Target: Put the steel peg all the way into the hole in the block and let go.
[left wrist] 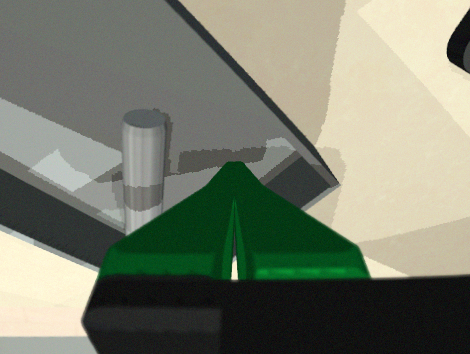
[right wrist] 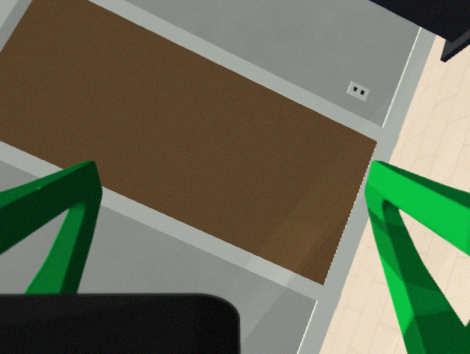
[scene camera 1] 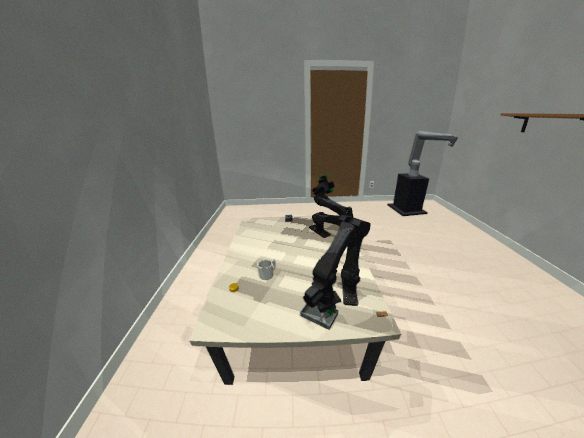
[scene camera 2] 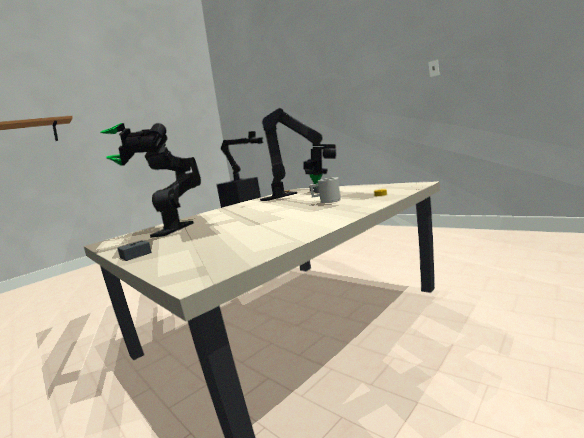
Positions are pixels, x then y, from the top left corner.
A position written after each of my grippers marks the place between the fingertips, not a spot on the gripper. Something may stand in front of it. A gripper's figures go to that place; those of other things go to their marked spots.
Scene:
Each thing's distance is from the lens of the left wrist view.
my left gripper (left wrist: 234,175): 0.13 m
steel peg (left wrist: 143,132): 0.11 m

